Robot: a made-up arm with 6 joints.
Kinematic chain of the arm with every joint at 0, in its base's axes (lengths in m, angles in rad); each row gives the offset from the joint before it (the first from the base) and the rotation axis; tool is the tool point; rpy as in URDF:
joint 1: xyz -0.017 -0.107 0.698 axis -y
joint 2: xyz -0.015 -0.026 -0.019 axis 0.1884 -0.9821 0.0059
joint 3: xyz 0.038 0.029 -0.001 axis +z
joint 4: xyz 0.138 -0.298 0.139 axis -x
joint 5: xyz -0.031 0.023 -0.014 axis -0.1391 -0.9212 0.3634
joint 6: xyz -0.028 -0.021 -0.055 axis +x
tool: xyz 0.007 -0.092 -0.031 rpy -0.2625 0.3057 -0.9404
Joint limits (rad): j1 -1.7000..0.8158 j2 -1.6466..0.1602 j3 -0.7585..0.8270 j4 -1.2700..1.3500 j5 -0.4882..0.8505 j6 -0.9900..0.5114
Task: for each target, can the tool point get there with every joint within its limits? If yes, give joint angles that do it. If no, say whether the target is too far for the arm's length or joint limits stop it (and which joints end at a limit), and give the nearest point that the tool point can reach.
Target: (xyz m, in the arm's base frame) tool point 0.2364 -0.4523 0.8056
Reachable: yes | joints 0.3553 -0.7629 0.1984 0.8272 0.1484 -0.6290
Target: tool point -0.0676 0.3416 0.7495
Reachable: no: joint limits stop it (at a limit: joint 1, joint 2, joint 3, joint 4, joint 6) | nearest point 0.1173 -0.1257 0.9261 | short by 0.533 m
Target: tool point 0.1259 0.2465 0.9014
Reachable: no: joint limits stop it (at a limit: joint 1, joint 3, joint 4, joint 6) | nearest point 0.1712 -0.1070 0.9528 | short by 0.360 m
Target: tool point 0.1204 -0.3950 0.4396
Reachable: yes | joints -0.8031 -0.4340 0.5866 0.0435 -0.2354 -0.0023
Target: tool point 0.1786 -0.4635 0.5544
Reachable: yes | joints -1.2322 -1.2273 -0.4310 1.0412 0.3270 -0.4437
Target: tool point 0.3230 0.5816 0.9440
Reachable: no: too far | nearest point 0.2489 -0.1050 0.8904 | short by 0.693 m
